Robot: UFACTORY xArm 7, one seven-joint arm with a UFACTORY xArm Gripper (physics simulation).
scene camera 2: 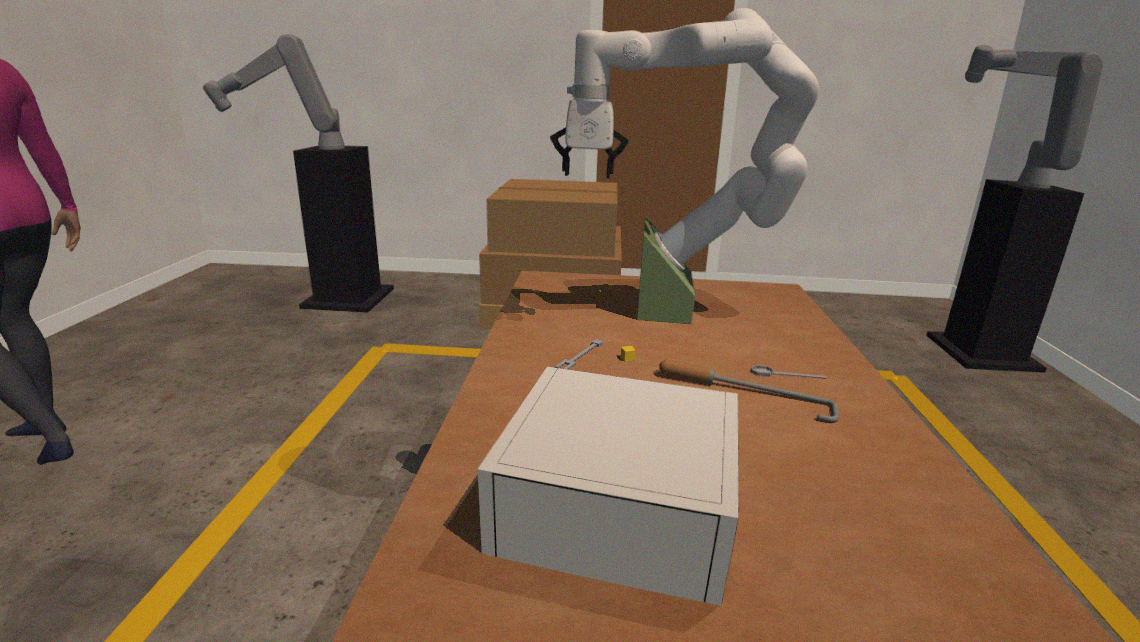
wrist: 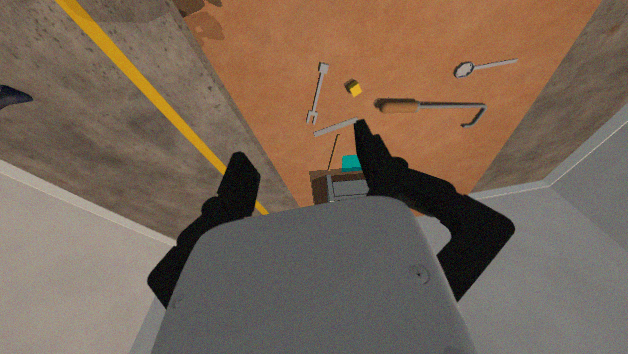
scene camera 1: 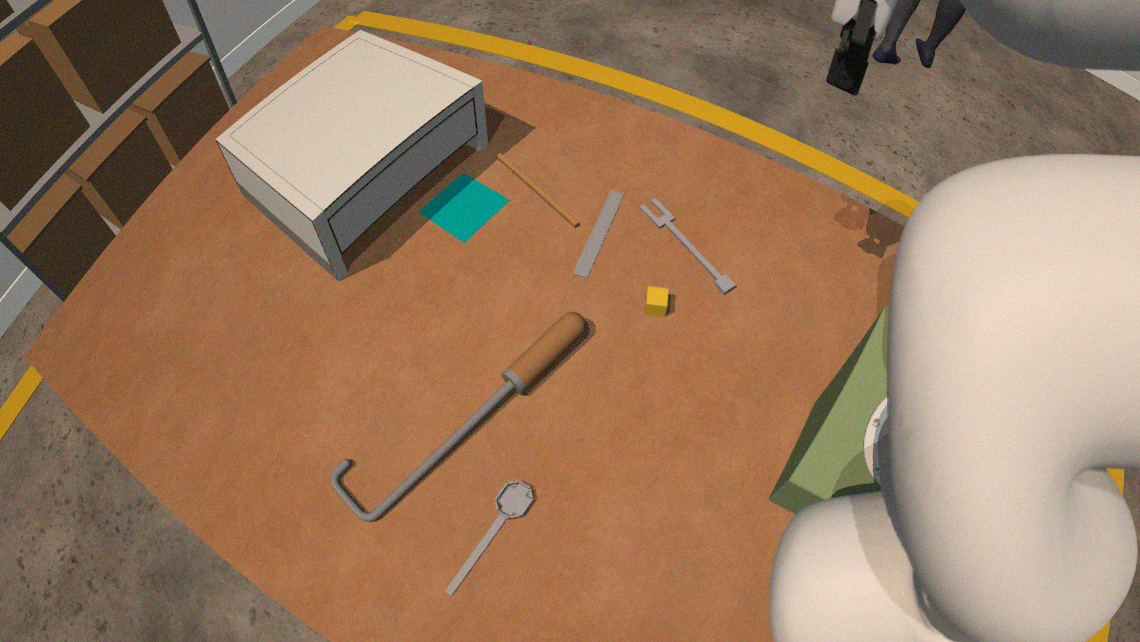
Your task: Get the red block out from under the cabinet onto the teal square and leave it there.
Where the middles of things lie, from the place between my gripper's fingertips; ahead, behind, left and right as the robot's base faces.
Labels:
Right now my hand is 120 mm short of the forked grey tool [scene camera 1: 724, 284] and 380 mm above it. From my hand the other things lie so: teal square [scene camera 1: 465, 205] 410 mm ahead, 90 mm to the left, 380 mm below; then flat grey bar [scene camera 1: 598, 234] 230 mm ahead, 40 mm to the left, 380 mm below; then grey hooked rod [scene camera 1: 519, 376] 260 mm ahead, 350 mm to the left, 370 mm below.

